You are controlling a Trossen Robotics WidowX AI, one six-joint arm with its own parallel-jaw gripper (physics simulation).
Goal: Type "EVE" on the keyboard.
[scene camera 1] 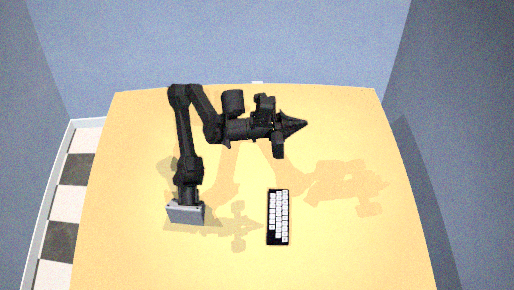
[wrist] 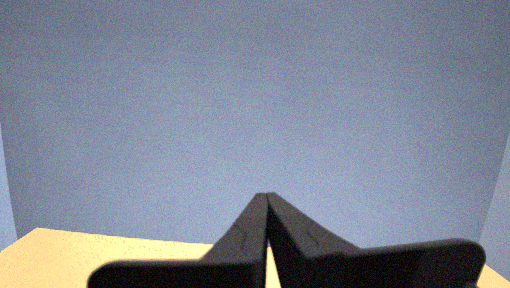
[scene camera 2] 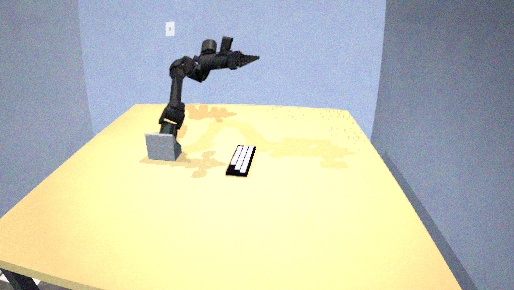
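Pixels of known places: gripper, fingertip midpoint: point(scene camera 1: 307, 122) point(wrist: 265, 201) point(scene camera 2: 259, 57); arm's base at its link origin: point(scene camera 1: 188, 203) point(scene camera 2: 166, 140).
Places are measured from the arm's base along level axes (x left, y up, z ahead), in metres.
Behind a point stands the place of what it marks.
Observation:
A small black keyboard point(scene camera 1: 278, 217) @(x -0.049, y -0.041, z 0.287 m) point(scene camera 2: 241, 161) @(x -0.075, y -0.042, z 0.290 m) with white keys in three long columns lies flat on the table. The letters on its keys are too small and blurred to read. My gripper point(scene camera 1: 306, 123) @(x 0.034, y 0.304, z 0.345 m) point(scene camera 2: 258, 58) @(x 0.034, y 0.304, z 0.345 m) point(wrist: 265, 201) @(x 0.034, y 0.304, z 0.345 m) is shut with its fingertips together and holds nothing. It is raised high above the table, well above the keyboard and not touching it, and points roughly level, away from the arm's base. The keyboard does not show in the wrist view.
The arm's grey base point(scene camera 1: 185, 214) @(x -0.050, y 0.013, z -0.008 m) point(scene camera 2: 162, 147) @(x -0.051, y -0.005, z -0.002 m) stands on the yellow table point(scene camera 1: 350, 260) @(x -0.248, y -0.060, z 0.509 m) point(scene camera 2: 280, 225) @(x -0.394, y -0.060, z 0.401 m) point(wrist: 100, 250) @(x 0.370, y -0.060, z 0.804 m), to the left of the keyboard in both scene views. Blue-grey walls stand around the table. Shadows of the arm fall on the table near the keyboard.

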